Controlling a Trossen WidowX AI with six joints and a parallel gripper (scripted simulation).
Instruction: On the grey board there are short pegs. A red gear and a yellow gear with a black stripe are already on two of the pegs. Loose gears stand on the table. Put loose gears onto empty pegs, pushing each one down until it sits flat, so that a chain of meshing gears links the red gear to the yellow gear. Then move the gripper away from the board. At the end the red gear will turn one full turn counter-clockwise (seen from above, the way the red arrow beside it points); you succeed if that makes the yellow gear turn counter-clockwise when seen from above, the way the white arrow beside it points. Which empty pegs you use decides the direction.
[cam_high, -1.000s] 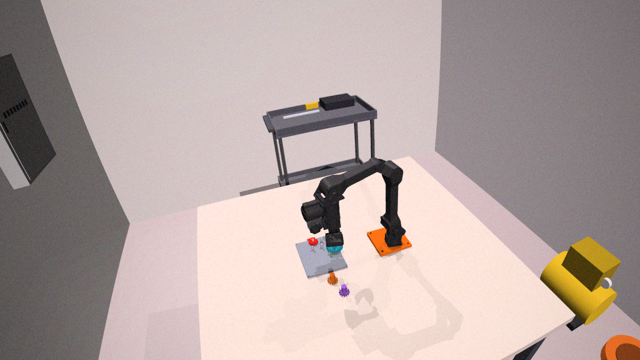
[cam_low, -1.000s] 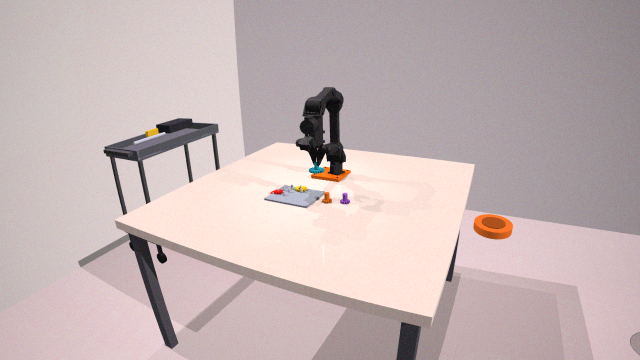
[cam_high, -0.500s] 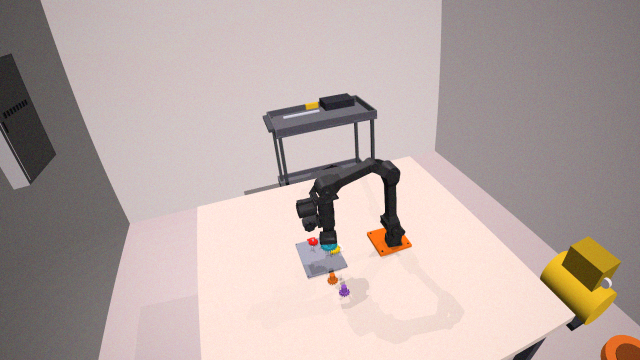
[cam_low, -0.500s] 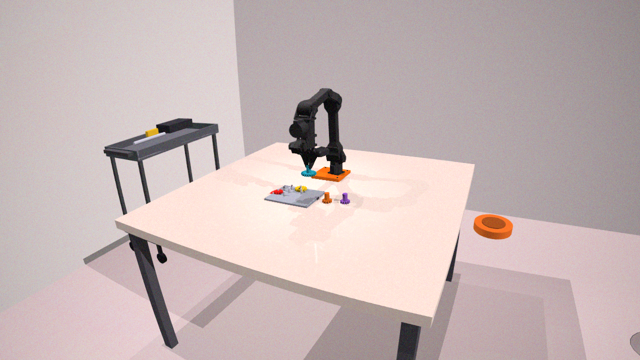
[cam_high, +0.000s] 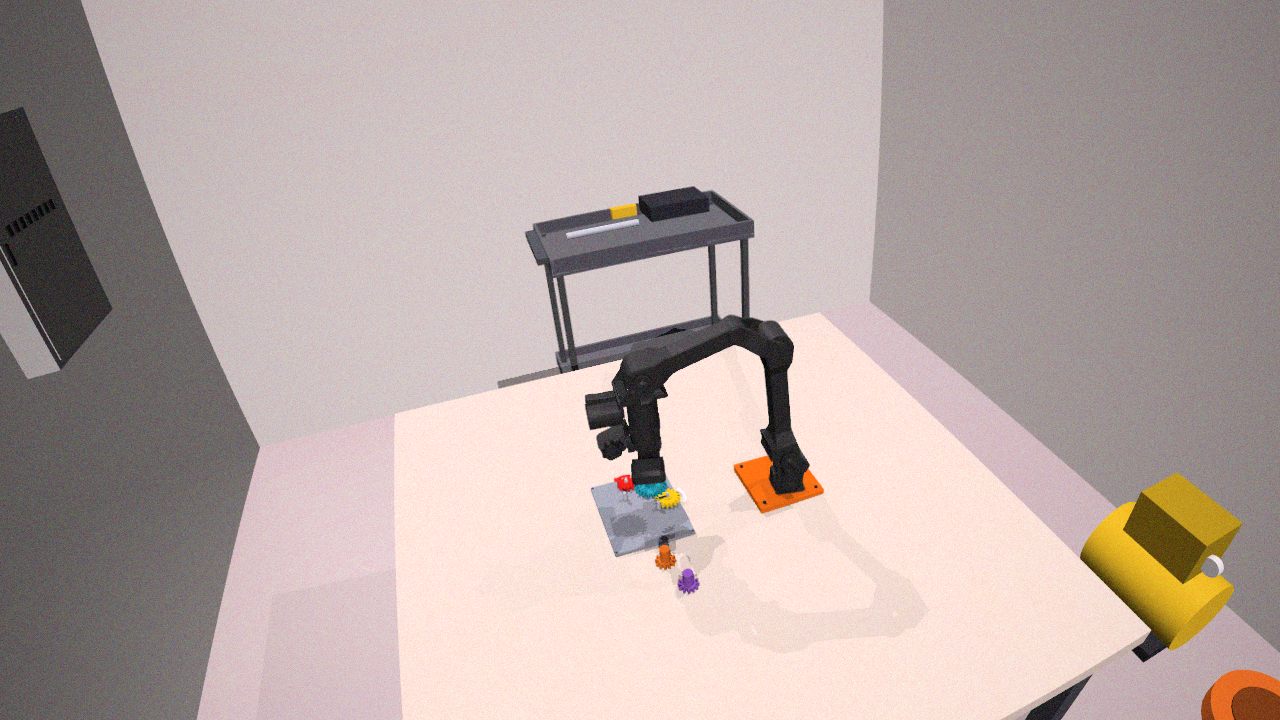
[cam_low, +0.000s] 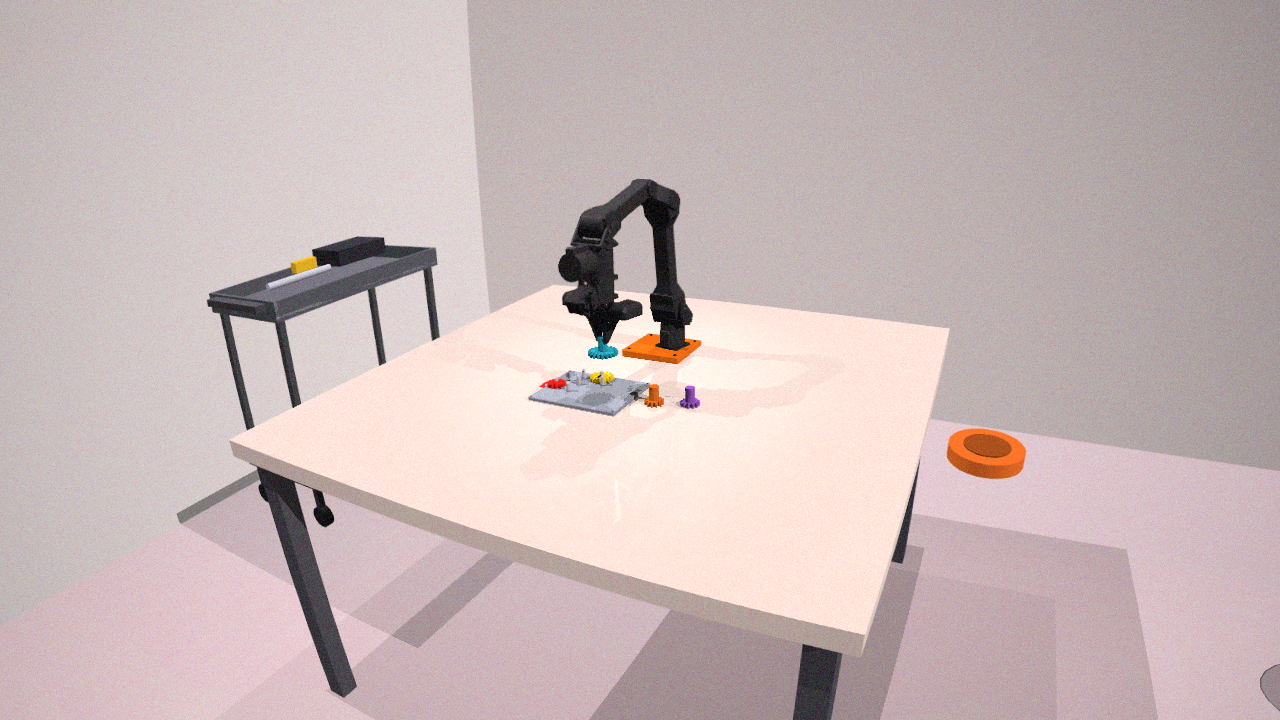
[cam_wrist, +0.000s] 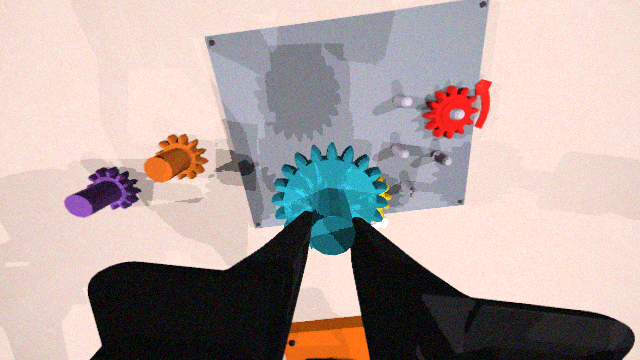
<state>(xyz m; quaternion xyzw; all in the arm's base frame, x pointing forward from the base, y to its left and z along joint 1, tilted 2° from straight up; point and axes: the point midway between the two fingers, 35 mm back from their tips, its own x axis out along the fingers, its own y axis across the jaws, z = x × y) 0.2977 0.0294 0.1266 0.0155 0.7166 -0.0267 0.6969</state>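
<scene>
The red gear is 50 mm ahead of my gripper tip, 100 mm to the right of it and 100 mm below it. From my gripper tip the other things lie so: yellow gear (30 mm behind, 40 mm to the right, 100 mm below); then small orange gear (10 mm behind, 130 mm to the left, 100 mm below); then teal gear (10 mm below).
</scene>
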